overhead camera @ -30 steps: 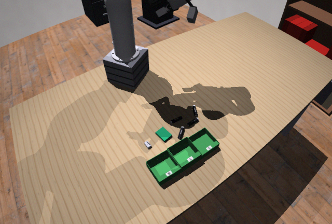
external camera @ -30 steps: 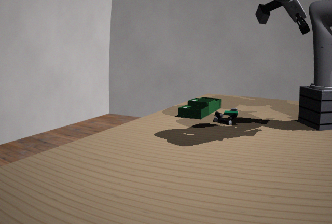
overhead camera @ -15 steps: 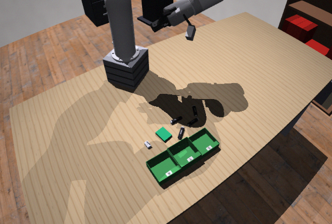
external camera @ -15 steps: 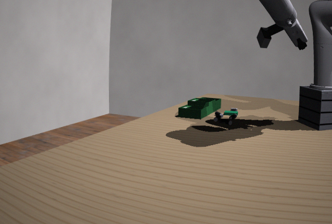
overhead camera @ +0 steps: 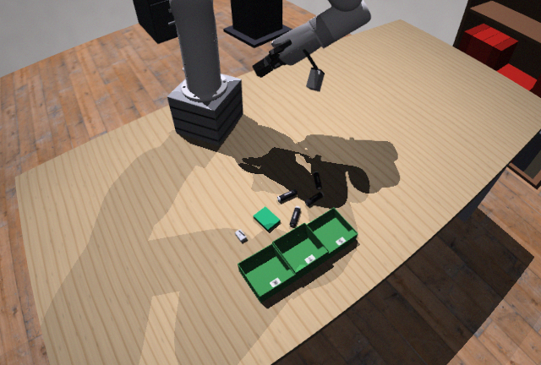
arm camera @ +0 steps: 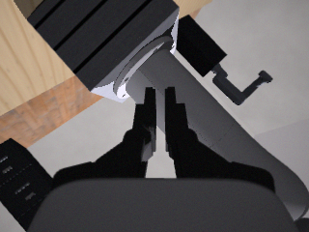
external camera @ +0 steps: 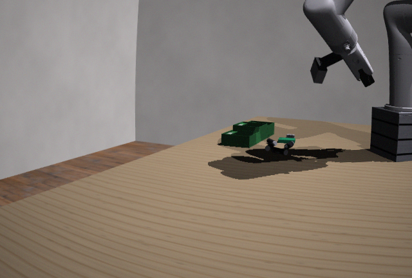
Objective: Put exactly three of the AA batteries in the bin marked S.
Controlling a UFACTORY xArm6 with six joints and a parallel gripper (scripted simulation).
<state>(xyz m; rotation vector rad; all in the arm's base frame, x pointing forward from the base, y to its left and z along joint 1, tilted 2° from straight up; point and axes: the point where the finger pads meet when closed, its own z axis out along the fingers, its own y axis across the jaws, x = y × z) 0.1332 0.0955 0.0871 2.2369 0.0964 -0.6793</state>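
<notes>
My gripper is now 35 cm short of the green bin marked S, 20 cm to the left of it and 19 cm above it. Also, from my hand: flat green block (23 cm ahead, 19 cm to the right, 21 cm below); then small white block (22 cm ahead, 27 cm to the right, 21 cm below).
</notes>
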